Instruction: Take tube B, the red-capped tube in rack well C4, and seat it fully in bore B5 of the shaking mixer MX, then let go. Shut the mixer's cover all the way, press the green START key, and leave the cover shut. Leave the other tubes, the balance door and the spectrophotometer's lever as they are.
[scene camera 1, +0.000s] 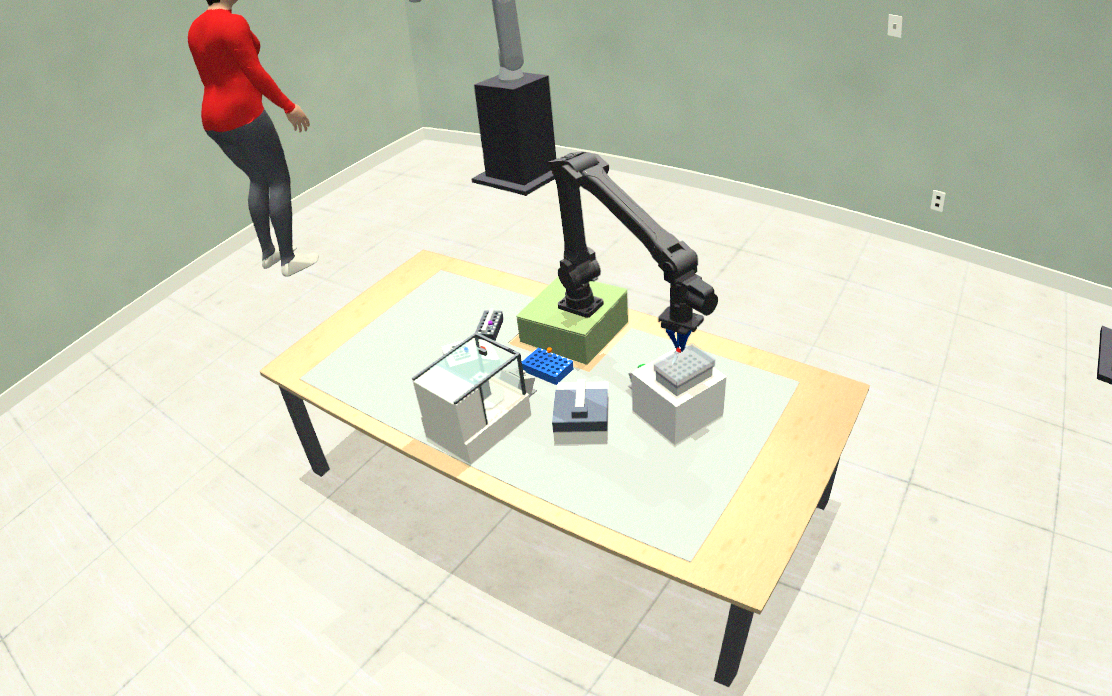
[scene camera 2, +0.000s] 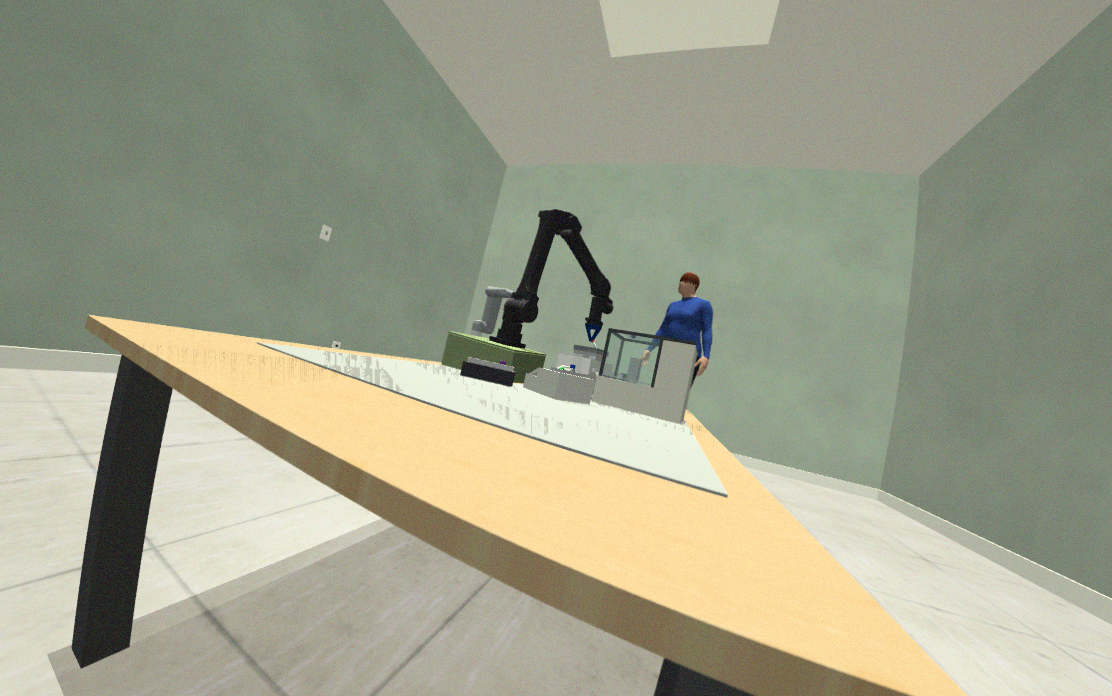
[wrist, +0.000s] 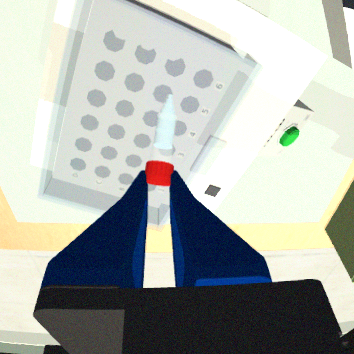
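Pixels of known places: gripper, fingertip midpoint: (scene camera 1: 680, 349) (scene camera 2: 590, 341) (wrist: 158, 178); arm's base, origin of the base link: (scene camera 1: 581, 305) (scene camera 2: 507, 344).
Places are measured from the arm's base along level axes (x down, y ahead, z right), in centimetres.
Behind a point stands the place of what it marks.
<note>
My gripper (scene camera 1: 678, 348) @(z -43.7, x -10.7, y 15.0 cm) (scene camera 2: 591, 340) @(z -43.7, x -10.7, y 15.0 cm) (wrist: 158, 178) @(z -43.7, x -10.7, y 15.0 cm) is shut on the red-capped tube (wrist: 160, 172) @(z -43.7, x -11.7, y 16.2 cm), holding it by the cap. In the wrist view the tube's clear pointed tip reaches over the mixer's bore block, apart from it as far as I can tell. The shaking mixer (scene camera 1: 677, 414) @(z -49.6, x 0.5, y 25.5 cm) is a white box with a grey bore block (scene camera 1: 685, 366) (wrist: 116, 132) on top. Bore rows and columns carry letters and numbers up to 6. A transparent cover surrounds the block; its exact angle is hard to tell. The green START key (wrist: 289, 136) @(z -28.8, x 3.7, y 10.5 cm) sits beside the mixer. The blue rack (scene camera 1: 547, 365) @(z -2.1, x 8.7, y 19.9 cm) stands left of the mixer.
The balance (scene camera 1: 443, 406) @(z -3.5, x -6.3, y 61.0 cm) (scene camera 2: 640, 398) @(z 8.3, x 7.1, y 49.8 cm) with its glass chamber stands at the left. The spectrophotometer (scene camera 1: 580, 416) @(z -27.9, x 2.4, y 37.6 cm) stands between balance and mixer. A dark rack (scene camera 1: 489, 323) (scene camera 2: 487, 373) lies behind the balance. The arm stands on a green block (scene camera 1: 551, 334) @(z 2.3, x 4.2, y 12.0 cm) (scene camera 2: 467, 351) @(z 16.3, x 5.2, y -3.0 cm).
</note>
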